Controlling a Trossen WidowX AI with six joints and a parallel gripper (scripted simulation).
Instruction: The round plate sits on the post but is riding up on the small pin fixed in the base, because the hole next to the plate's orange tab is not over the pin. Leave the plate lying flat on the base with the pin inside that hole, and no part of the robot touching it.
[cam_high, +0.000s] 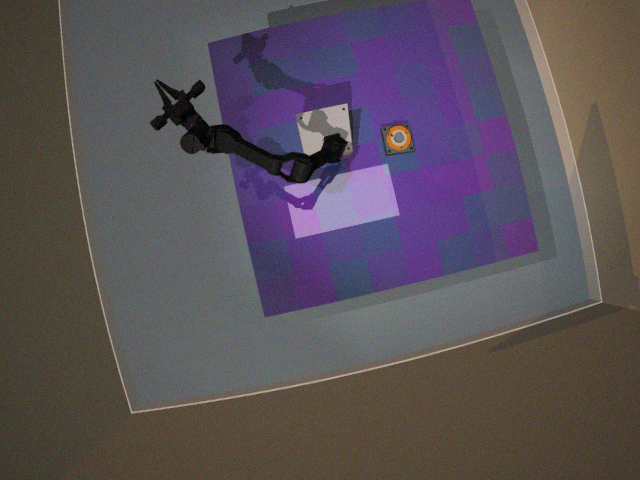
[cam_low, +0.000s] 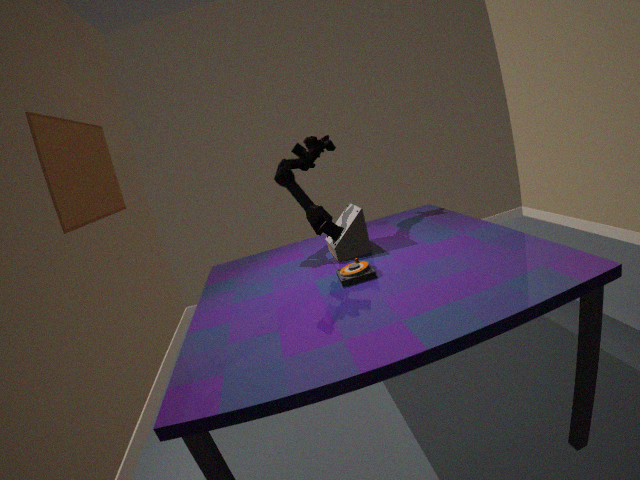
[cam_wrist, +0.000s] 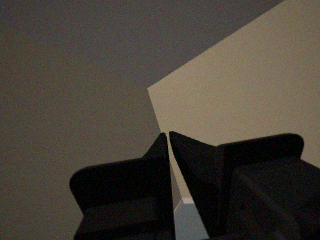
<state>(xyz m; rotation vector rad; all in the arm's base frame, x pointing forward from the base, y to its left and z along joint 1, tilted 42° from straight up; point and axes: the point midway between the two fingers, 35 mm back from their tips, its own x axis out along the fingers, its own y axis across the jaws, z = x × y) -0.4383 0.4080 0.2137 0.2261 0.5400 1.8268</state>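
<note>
Now: the grey square base 76 cm ahead of my gripper tip, 23 cm to the right of it and 50 cm below it.
</note>
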